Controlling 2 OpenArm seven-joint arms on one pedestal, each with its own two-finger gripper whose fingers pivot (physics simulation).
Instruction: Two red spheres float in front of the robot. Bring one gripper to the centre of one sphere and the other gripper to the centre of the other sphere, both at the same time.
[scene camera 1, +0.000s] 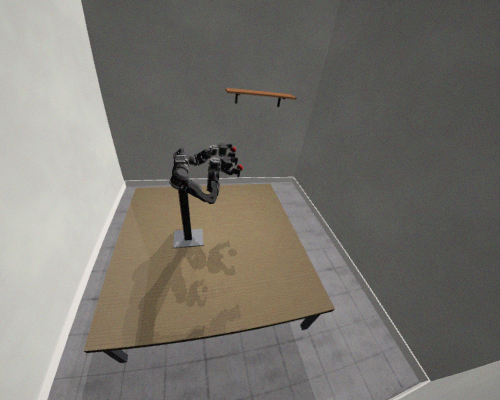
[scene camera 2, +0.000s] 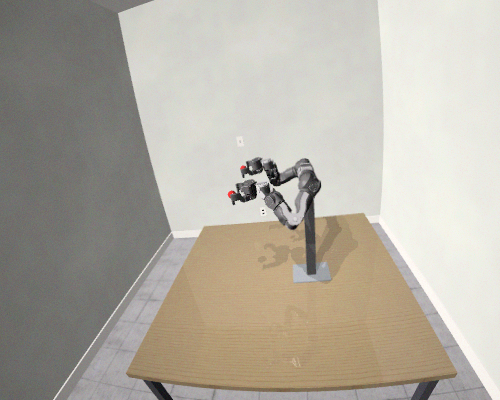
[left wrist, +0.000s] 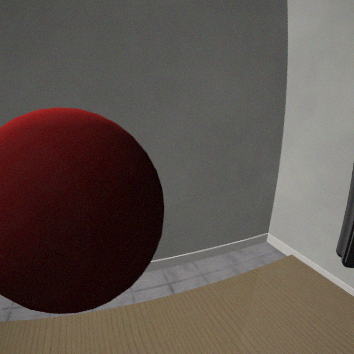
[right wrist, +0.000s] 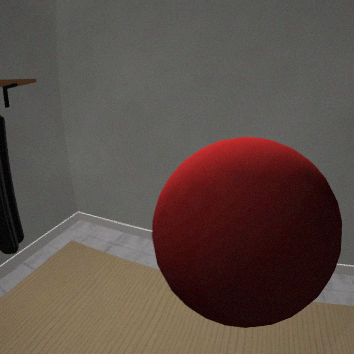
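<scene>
My left gripper (scene camera 1: 232, 150) (scene camera 2: 234, 193) is open and empty. One red sphere (scene camera 1: 233, 149) (scene camera 2: 231, 194) (left wrist: 75, 210) floats at its fingertips. In the left wrist view this sphere is large, left of centre and cut by the left edge. My right gripper (scene camera 1: 237, 167) (scene camera 2: 244, 169) is open and empty. The other red sphere (scene camera 1: 240, 167) (scene camera 2: 243, 168) (right wrist: 247, 232) floats at its fingertips, partly hidden in scene camera 2. In the right wrist view it is whole, right of and below centre. Exact centring in depth cannot be told.
The arms' pedestal (scene camera 1: 185, 215) (scene camera 2: 310, 240) stands on a wooden table (scene camera 1: 270, 280) (scene camera 2: 225, 320), well below both grippers. The two grippers are side by side with a gap between them. An orange wall shelf (scene camera 1: 260, 93) (right wrist: 17, 82) hangs on the far wall in scene camera 1.
</scene>
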